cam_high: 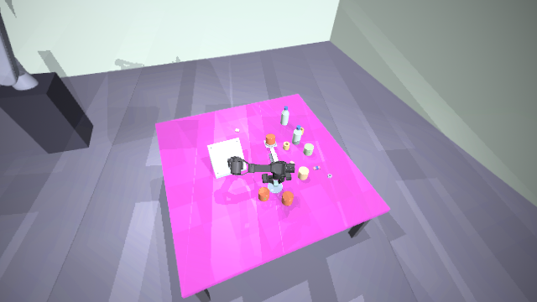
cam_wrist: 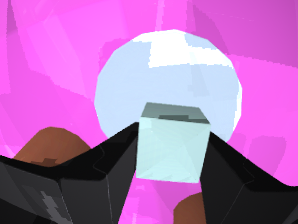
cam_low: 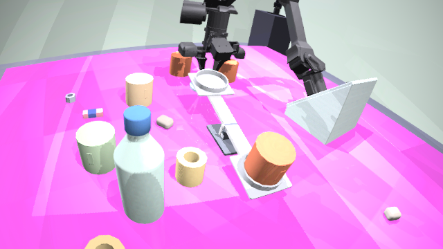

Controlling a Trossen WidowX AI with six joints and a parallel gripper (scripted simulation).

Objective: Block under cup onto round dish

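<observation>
Right now the light blue block is 1 cm above my gripper tip. The rest, counted from my gripper tip: orange cup 10 cm behind, 7 cm to the right; then round dish 3 cm below; then tan cup 21 cm ahead, 5 cm to the left.
</observation>
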